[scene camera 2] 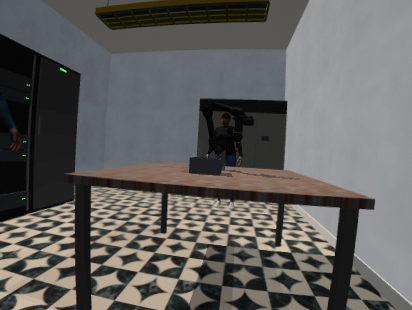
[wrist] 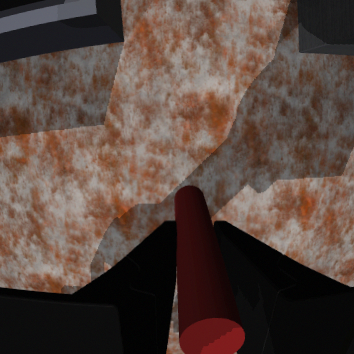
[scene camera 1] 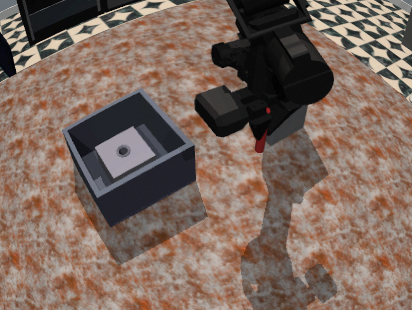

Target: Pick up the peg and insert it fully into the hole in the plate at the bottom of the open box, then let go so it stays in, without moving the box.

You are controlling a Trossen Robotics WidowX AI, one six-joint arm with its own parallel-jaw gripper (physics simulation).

I see my gripper (scene camera 1: 262, 136), a dark grey box (scene camera 1: 174, 168) and a pale plate (scene camera 1: 125, 153).
My gripper is seen too in the wrist view (wrist: 194, 231). Scene camera 2 misses the pale plate, which is hidden by the dark grey box.
